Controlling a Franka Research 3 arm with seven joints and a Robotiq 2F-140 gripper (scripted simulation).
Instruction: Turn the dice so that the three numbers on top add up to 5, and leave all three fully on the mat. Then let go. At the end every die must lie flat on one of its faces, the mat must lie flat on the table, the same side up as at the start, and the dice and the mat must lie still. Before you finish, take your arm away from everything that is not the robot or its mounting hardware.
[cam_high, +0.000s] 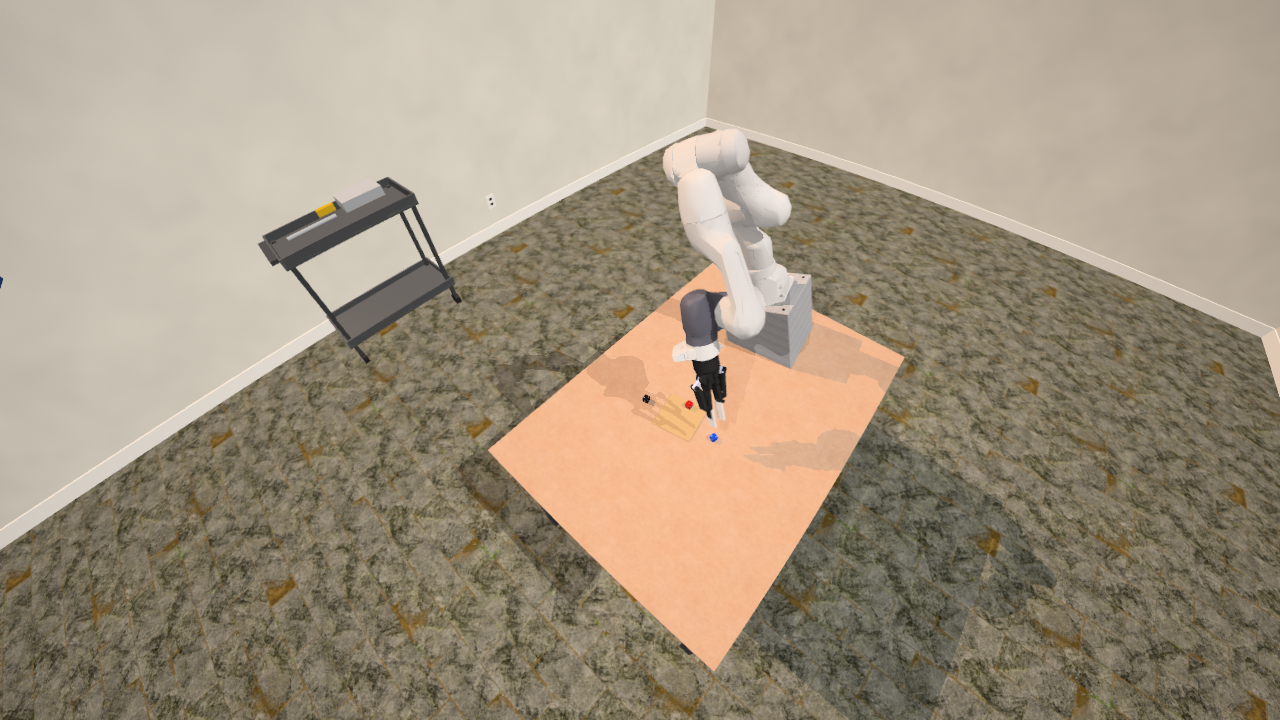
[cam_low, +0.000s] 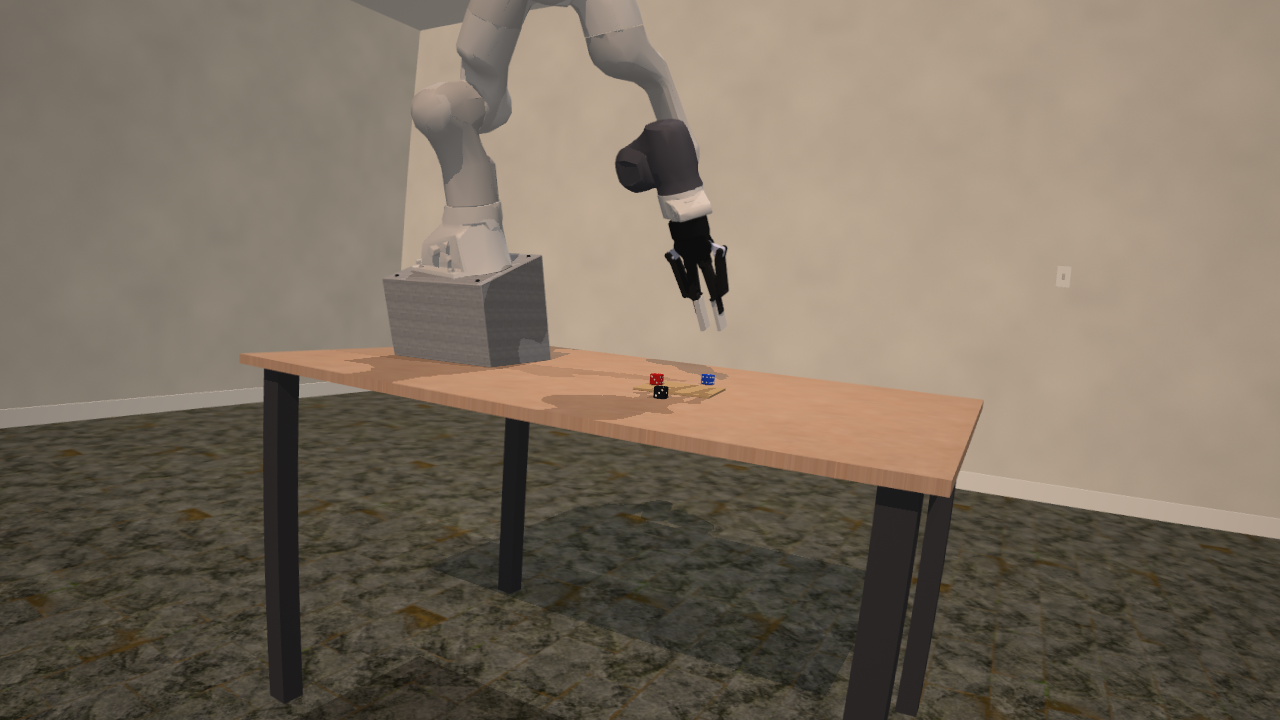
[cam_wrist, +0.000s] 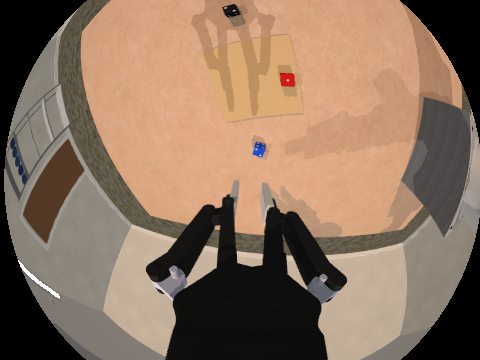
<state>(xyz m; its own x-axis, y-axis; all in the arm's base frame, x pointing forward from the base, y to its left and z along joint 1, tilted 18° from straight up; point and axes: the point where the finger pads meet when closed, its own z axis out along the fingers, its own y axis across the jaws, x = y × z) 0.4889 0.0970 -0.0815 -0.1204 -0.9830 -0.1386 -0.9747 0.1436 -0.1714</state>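
The blue die lies 13 cm below my hand and 1 cm to the left of it. The rest, counted from my hand: black die 25 cm to the right, 13 cm below, 2 cm ahead; then tan mat 14 cm below, 12 cm to the right; then red die 13 cm below, 12 cm to the right, 5 cm behind.
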